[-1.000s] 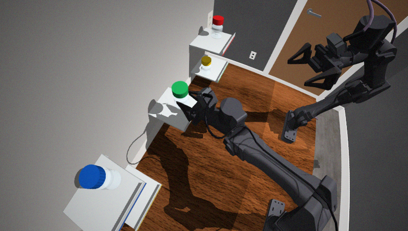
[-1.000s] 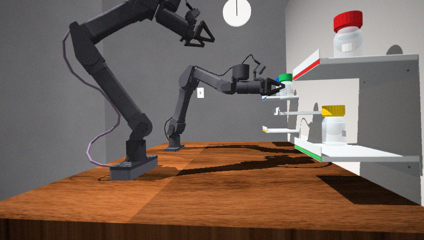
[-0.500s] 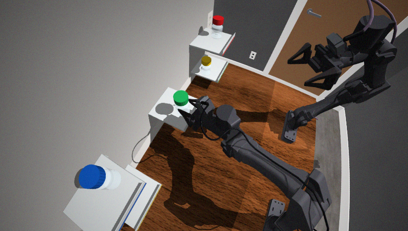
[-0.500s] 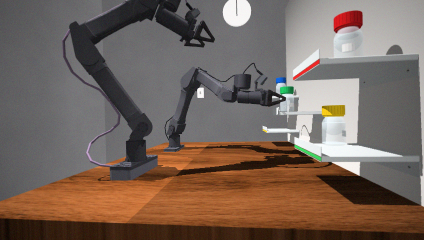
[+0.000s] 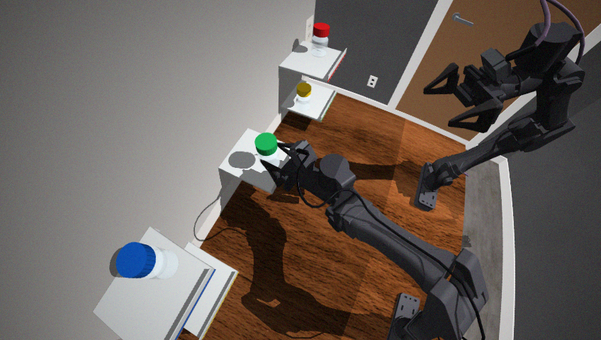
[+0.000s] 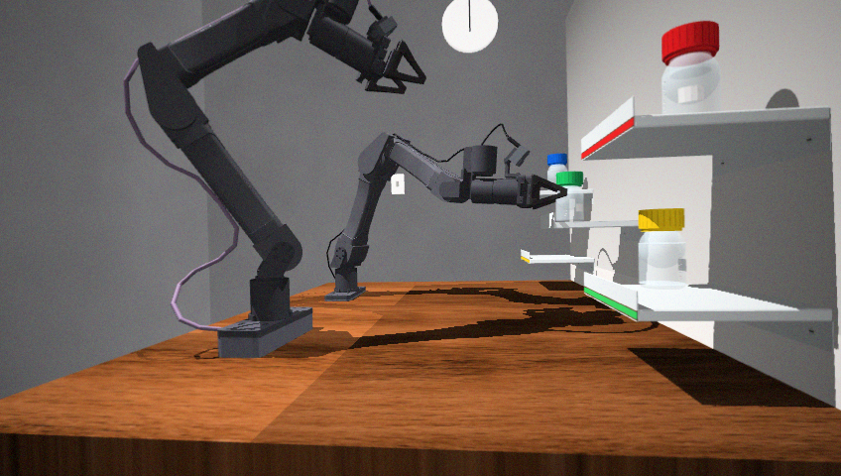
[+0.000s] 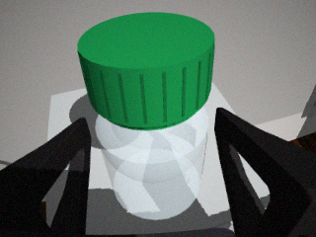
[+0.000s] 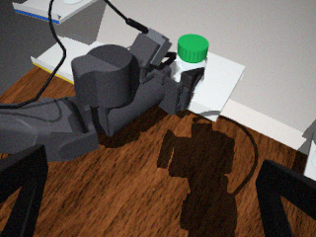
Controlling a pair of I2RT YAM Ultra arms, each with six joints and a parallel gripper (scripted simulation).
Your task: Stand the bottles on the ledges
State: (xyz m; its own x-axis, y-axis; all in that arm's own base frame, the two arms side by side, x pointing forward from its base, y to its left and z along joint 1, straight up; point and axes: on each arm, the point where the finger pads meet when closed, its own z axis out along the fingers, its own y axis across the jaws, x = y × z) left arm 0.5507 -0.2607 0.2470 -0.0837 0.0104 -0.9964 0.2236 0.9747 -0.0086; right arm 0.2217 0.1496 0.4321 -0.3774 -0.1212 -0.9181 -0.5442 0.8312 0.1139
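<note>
The green-capped bottle is 1 cm ahead of my left hand and 1 cm below it. From my left hand the other things lie so: blue-capped bottle: 7 cm ahead, 33 cm to the left, 8 cm above; then yellow-capped bottle: 4 cm ahead, 34 cm to the right, 11 cm below; then wall: 15 cm ahead, 2 cm to the right, 20 cm above.
Now: right hand 320 mm short of the green-capped bottle, 220 mm above it and 110 mm to the right of it. Also, from my right hand: red-capped bottle 340 mm ahead, 330 mm to the right, 130 mm below; then yellow-capped bottle 350 mm ahead, 320 mm below, 230 mm to the right; then wall 460 mm ahead, 100 mm to the left, 10 mm below.
</note>
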